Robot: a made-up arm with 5 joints. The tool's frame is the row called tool.
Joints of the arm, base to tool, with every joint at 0 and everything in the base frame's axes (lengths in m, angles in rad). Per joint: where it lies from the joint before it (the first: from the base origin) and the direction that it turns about. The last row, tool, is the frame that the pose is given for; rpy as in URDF.
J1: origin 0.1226 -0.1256 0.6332 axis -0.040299 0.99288 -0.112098
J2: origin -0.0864 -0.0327 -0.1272 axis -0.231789 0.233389 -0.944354
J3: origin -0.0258 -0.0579 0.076 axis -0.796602 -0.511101 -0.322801
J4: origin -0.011 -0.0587 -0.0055 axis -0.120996 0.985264 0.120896
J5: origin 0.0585 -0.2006 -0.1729 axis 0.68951 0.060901 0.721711
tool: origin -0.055 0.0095 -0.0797 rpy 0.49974 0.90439 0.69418
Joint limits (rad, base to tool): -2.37..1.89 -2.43..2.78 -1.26..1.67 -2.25..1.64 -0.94..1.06
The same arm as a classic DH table. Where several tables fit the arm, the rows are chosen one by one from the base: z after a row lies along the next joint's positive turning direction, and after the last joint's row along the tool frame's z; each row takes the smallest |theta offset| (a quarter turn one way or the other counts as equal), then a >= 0, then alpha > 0; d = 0 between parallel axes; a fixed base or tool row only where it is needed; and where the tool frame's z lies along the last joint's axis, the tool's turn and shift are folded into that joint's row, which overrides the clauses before.
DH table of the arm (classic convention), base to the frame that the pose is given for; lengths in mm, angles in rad. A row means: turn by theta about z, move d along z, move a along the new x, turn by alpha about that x. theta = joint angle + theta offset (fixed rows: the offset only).
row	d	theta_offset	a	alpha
base (fixed)	618.5	0.0406	117.4	-1.6831
J1	-200.3	0.2391	-54.5	-1.2165
J2	53.6	0.8613	1.8	-1.1916
J3	82.5	-1.19	-6.8	2.0333
J4	-269.1	-0.4974	125.9	1.5069
J5	-245.7	1.4587	14.4	0.2328
tool (fixed)	70.1	-1.2074	0	0
Joint limits (rad, base to tool): -2.37..1.89 -2.43..2.78 -1.26..1.67 -2.25..1.64 -0.94..1.06

